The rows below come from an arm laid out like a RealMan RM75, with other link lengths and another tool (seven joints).
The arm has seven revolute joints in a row. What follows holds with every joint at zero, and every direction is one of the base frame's. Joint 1 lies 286.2 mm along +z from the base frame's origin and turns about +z. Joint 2 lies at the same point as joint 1 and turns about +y. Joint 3 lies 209.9 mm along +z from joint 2 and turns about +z. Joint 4 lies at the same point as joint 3 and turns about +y. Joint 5 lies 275.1 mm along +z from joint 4 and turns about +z. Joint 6 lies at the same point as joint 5 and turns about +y. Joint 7 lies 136.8 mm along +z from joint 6 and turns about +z. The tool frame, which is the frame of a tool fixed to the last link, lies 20.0 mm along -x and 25.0 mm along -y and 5.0 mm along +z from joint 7; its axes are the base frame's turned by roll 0.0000, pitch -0.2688 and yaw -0.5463 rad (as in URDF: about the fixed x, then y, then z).
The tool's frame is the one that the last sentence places.
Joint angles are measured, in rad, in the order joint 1, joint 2, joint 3, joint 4, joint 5, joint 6, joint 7. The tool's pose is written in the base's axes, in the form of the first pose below.
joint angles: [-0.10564, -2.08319, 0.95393, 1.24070, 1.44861, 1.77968, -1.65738]
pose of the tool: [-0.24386 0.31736 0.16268], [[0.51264 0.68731 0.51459], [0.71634 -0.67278 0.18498], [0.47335 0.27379 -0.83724]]
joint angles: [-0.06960, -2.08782, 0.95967, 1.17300, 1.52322, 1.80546, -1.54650]
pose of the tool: [-0.27205 0.30017 0.14300], [[0.53236 0.70675 0.46594], [0.73086 -0.66146 0.16828], [0.42713 0.25095 -0.86867]]
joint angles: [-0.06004, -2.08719, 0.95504, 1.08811, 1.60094, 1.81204, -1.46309]
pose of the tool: [-0.29725 0.28649 0.12390], [[0.53078 0.73308 0.42529], [0.75816 -0.63498 0.14829], [0.37876 0.24373 -0.89283]]
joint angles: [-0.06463, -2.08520, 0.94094, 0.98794, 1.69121, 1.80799, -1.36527]
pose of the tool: [-0.32182 0.27259 0.10361], [[0.53479 0.75441 0.38062], [0.77921 -0.61454 0.12322], [0.32686 0.23069 -0.91648]]
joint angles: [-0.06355, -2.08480, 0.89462, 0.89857, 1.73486, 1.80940, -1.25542]
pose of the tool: [-0.34192 0.25885 0.09455], [[0.53618 0.75923 0.36890], [0.77261 -0.61744 0.14779], [0.33998 0.20577 -0.91764]]
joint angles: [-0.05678, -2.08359, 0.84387, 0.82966, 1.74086, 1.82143, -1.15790]
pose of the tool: [-0.35509 0.24688 0.09233], [[0.53618 0.75357 0.38031], [0.75016 -0.63197 0.19460], [0.38699 0.18096 -0.90415]]
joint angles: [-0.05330, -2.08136, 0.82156, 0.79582, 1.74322, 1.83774, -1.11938]
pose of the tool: [-0.35980 0.23975 0.09089], [[0.53310 0.74892 0.39362], [0.74208 -0.63735 0.20762], [0.40636 0.18141 -0.89552]]
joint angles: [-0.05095, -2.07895, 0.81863, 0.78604, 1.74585, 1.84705, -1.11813]
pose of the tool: [-0.36105 0.23644 0.09006], [[0.52747 0.74955 0.39994], [0.74670 -0.63356 0.20260], [0.40524 0.19177 -0.89387]]
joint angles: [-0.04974, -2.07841, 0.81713, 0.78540, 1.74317, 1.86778, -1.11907]
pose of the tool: [-0.35906 0.23433 0.09056], [[0.52949 0.74000 0.41478], [0.74396 -0.64001 0.19213], [0.40764 0.20685 -0.88940]]
